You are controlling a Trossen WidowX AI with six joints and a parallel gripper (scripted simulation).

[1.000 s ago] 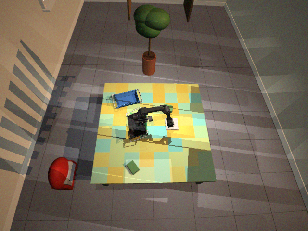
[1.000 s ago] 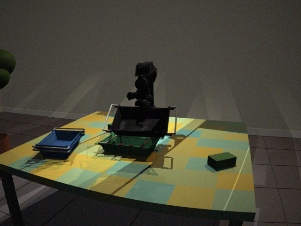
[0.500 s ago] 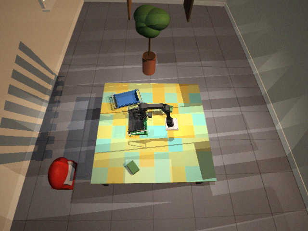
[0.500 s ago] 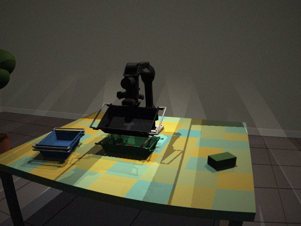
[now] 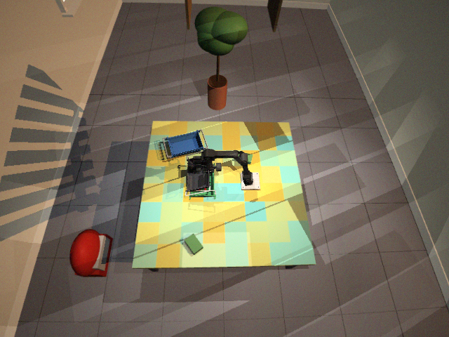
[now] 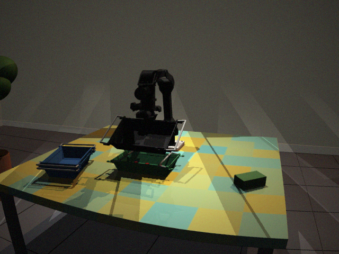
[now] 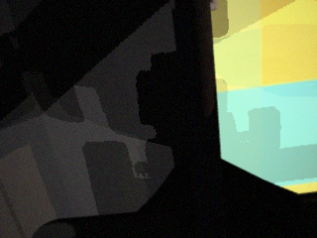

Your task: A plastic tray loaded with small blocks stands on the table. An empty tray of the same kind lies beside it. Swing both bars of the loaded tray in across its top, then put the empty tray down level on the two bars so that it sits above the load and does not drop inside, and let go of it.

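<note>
Now: the black tray 8 cm ahead of my gripper tip and 1 cm to the right of it.
</note>
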